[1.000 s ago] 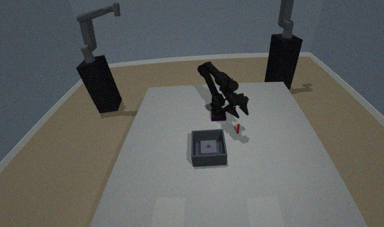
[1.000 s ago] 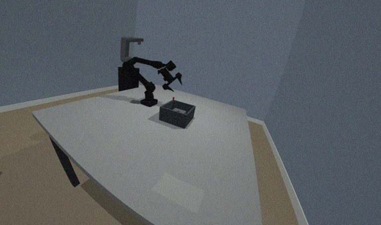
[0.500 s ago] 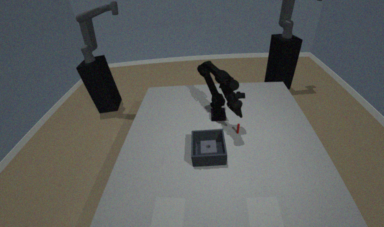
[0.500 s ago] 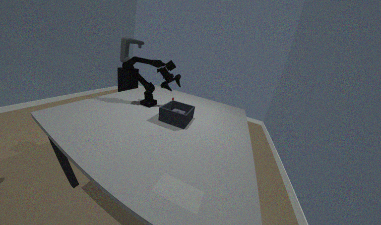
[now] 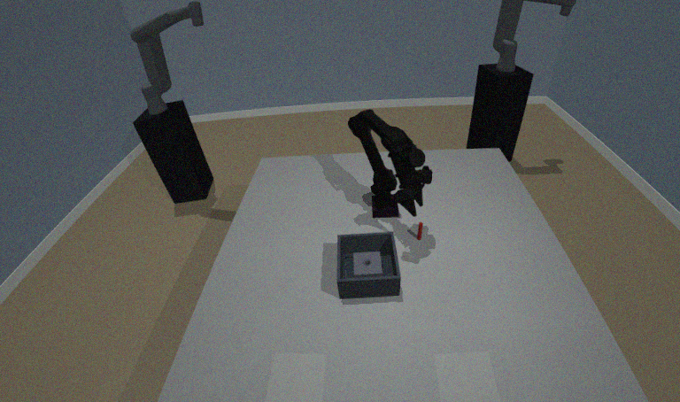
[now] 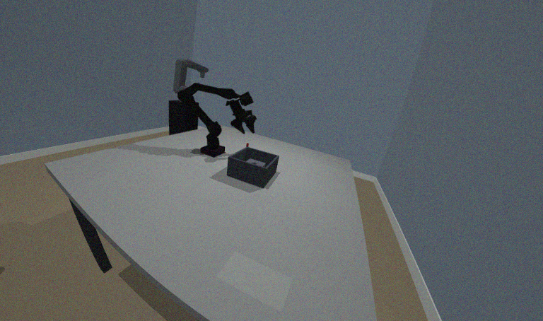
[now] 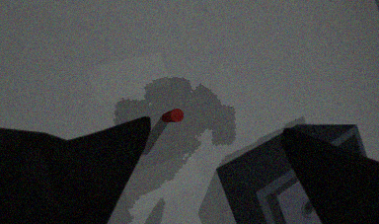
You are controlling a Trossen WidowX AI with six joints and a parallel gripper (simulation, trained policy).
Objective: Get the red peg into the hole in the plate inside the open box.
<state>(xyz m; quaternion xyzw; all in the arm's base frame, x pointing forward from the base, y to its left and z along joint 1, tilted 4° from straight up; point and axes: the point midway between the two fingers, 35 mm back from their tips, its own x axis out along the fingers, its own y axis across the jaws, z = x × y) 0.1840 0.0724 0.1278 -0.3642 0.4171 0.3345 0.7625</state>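
My gripper tip is now 2 cm to the right of the red peg and 11 cm above it. Also, from my gripper tip: dark grey box: 11 cm ahead, 20 cm to the right, 12 cm below; then light plate: 11 cm ahead, 20 cm to the right, 10 cm below.
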